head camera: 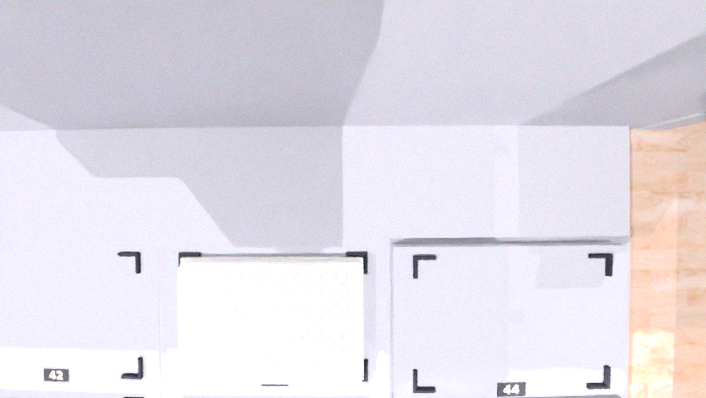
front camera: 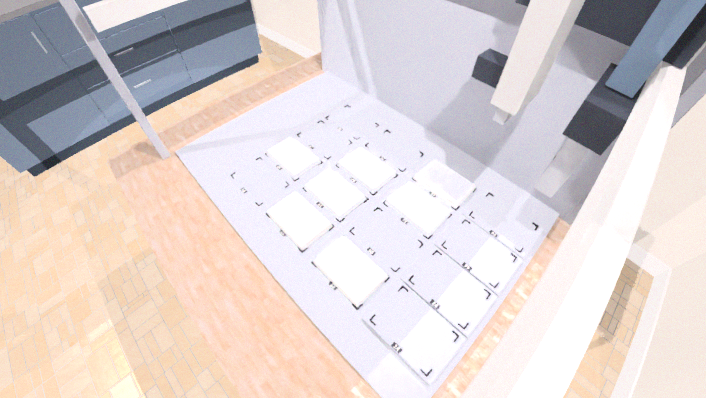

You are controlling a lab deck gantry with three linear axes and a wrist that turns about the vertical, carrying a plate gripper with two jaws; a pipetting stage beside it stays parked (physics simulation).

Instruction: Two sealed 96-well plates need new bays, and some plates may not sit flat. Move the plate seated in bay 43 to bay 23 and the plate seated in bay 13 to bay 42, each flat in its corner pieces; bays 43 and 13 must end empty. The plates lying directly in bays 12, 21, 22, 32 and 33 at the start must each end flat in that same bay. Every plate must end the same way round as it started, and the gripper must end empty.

In view: the gripper (front camera: 553,176), a white plate (front camera: 349,269) and a white plate (head camera: 240,319).
